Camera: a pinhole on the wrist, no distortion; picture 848 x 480 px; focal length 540.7 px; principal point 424.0 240.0 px. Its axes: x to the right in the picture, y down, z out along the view. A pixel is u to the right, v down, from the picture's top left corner.
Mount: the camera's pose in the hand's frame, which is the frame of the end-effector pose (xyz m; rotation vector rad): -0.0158 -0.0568 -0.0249 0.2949 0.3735 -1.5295
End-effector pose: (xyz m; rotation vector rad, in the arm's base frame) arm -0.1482 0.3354 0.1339 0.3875 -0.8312 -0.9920
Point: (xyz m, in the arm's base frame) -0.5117 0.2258 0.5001
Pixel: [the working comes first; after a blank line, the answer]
In the camera's frame: -0.2386 0.1426 0.4806

156 400
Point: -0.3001 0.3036 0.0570
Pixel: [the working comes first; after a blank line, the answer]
In the camera's frame: 0.0502 -0.0399 0.1195

651 60
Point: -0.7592 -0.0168 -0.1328
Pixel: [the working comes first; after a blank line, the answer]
In the camera's frame: 0.4660 -0.0017 0.5379

outside the picture
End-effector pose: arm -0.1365 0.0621 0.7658 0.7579 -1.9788 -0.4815
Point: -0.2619 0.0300 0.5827
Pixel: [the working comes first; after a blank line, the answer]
In the camera's frame: -0.0581 -0.0415 0.2166

279 136
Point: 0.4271 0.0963 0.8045
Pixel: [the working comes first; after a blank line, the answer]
In the camera's frame: 0.2656 -0.1745 -0.4204

behind the camera
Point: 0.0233 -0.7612 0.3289
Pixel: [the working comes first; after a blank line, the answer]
In the camera's frame: 0.7525 0.2154 0.4373

outside the picture
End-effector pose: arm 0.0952 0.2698 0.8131 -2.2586 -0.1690 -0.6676
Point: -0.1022 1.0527 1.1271
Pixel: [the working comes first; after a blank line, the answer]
In the camera's frame: 0.5560 -0.0891 0.5979

outside the picture
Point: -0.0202 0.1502 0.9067
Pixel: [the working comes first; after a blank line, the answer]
In the camera's frame: 0.0261 -0.0165 -0.1661

behind the camera
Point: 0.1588 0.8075 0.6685
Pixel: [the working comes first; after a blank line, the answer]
In the camera's frame: -0.0239 -0.0766 0.5514

401 165
